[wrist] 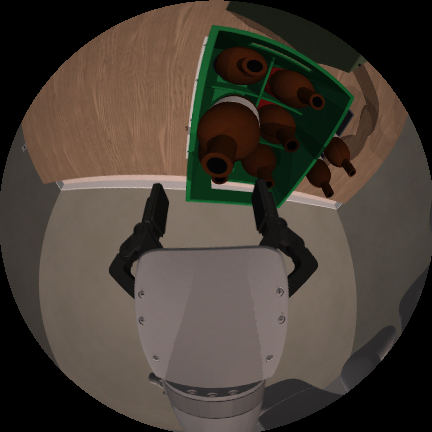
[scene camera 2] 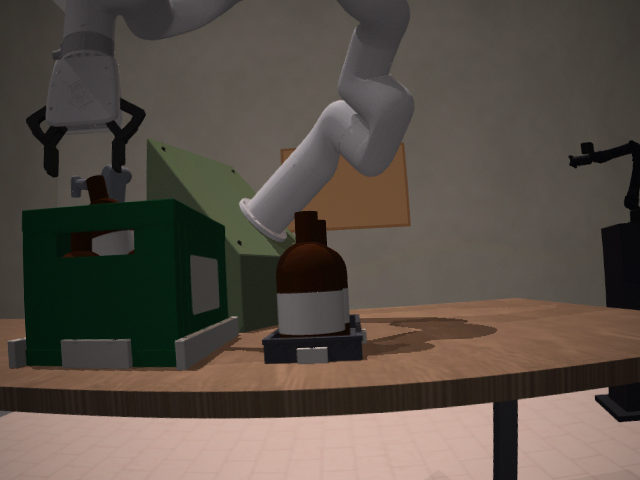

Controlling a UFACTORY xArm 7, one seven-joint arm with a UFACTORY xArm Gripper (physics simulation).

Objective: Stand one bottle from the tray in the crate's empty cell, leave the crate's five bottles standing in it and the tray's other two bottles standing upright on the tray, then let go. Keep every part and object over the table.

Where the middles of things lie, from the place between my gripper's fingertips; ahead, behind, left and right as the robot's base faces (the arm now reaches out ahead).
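Brown bottle (scene camera 2: pixel 110 242): my gripper 20 mm to the right of it, 30 mm past it, 80 mm above it.
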